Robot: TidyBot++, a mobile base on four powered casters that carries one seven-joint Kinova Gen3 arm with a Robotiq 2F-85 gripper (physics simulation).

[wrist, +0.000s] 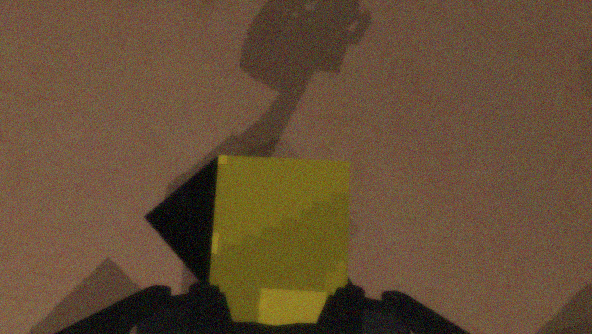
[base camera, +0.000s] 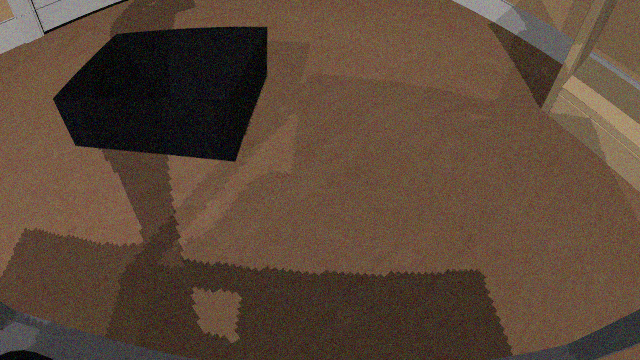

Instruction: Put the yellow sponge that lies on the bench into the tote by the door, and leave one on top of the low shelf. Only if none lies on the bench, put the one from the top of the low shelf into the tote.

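Observation:
My gripper is shut on a yellow sponge, which stands out between the two fingertips in the wrist view. A black box-shaped thing, the tote, stands on the floor at the upper left in the base camera view. In the wrist view it lies below and behind the sponge, which hides much of it; its left corner shows. The gripper does not show in the base camera view. The bench and the low shelf cannot be made out in either view.
A white panelled door or cabinet front is at the top left of the base camera view. A light wooden frame stands at the right by the grey edge. Shadows of the arm fall on the brown floor.

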